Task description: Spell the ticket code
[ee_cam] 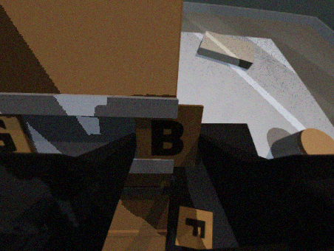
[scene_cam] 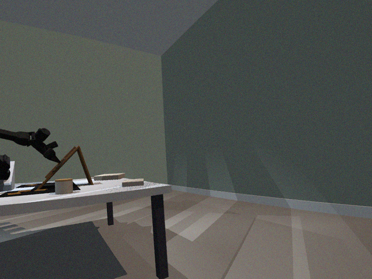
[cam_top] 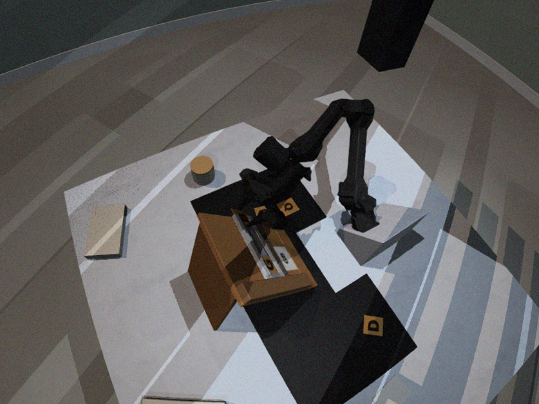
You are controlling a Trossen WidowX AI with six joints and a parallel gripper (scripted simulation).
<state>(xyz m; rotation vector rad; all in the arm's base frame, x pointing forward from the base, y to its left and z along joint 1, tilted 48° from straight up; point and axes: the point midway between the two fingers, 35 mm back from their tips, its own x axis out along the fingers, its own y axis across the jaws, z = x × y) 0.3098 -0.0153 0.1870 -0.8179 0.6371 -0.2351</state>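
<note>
Right now the g tile is 150 mm to the left of my gripper tip and 10 mm behind it. From my gripper tip the other things lie so: b tile (right at my gripper tip); white ticket (130 mm to the left, 80 mm below, 70 mm behind); f tile (150 mm below, 100 mm behind, 60 mm to the right).
</note>
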